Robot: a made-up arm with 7 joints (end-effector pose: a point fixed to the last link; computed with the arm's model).
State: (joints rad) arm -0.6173 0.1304 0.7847 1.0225 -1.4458 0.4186 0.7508
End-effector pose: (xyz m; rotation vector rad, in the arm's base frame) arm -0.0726 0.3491 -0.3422 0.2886 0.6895 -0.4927
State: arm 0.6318 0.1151 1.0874 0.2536 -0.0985 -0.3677 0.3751
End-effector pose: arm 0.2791 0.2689 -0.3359 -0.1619 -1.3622 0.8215
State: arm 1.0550 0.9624 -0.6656 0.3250 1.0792 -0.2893 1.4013
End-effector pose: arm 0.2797 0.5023 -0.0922 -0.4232 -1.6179 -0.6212
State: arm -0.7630 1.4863 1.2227 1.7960 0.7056 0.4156 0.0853
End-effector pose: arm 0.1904 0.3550 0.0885 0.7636 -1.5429 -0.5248
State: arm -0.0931 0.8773 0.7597 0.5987 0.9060 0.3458 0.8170
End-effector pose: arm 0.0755 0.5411 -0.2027 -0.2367 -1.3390 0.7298
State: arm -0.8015 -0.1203 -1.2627 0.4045 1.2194 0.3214 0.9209
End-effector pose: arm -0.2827 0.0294 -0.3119 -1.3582 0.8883 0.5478
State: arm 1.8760 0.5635 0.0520 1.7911 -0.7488 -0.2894 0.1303
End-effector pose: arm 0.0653 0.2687 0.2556 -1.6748 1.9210 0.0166
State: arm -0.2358 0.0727 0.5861 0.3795 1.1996 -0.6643 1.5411
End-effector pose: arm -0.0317 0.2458 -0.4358 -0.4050 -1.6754 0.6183
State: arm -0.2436 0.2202 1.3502 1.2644 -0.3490 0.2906 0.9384
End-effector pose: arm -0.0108 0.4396 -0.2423 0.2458 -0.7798 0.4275
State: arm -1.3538 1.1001 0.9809 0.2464 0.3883 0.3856 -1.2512
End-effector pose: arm -0.1499 0.5850 -0.0650 2.5143 0.8135 0.1460
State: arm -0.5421 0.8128 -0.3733 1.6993 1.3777 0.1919 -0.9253
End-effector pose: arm 0.0825 0.2498 -0.2748 0.3223 -0.3307 0.5129
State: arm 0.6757 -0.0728 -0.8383 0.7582 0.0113 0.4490 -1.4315
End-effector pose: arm 0.3199 0.0215 -0.2300 1.2925 -1.4016 -0.0301
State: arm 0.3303 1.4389 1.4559 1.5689 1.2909 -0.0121 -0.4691
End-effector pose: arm -0.0390 0.4178 0.1951 -0.2819 2.7281 -0.8874
